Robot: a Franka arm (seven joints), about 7 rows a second.
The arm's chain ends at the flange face. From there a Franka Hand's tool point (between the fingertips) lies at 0.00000 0.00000 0.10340 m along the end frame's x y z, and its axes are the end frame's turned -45 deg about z.
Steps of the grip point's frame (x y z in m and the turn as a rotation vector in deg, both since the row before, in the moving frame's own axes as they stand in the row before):
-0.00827, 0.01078, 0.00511, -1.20, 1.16, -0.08
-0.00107, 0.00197, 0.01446, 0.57, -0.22, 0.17
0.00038, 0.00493, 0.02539, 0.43, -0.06, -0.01
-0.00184, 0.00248, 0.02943, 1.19, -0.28, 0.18
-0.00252, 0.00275, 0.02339, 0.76, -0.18, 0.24
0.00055, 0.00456, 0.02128, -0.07, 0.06, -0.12
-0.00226, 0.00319, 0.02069, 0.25, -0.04, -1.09
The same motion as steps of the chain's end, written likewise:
-0.00124, 0.01342, 0.00515, -0.03, 1.67, -0.08
0.00164, 0.00260, 0.01447, 0.25, -0.56, 0.17
0.00438, 0.00369, 0.02539, 0.26, -0.35, -0.01
0.00233, 0.00422, 0.02945, 0.64, -1.04, 0.18
0.00136, 0.00447, 0.02340, 0.41, -0.66, 0.24
0.00345, 0.00282, 0.02128, -0.01, 0.09, -0.12
0.00103, 0.00412, 0.02069, 0.15, -0.21, -1.09

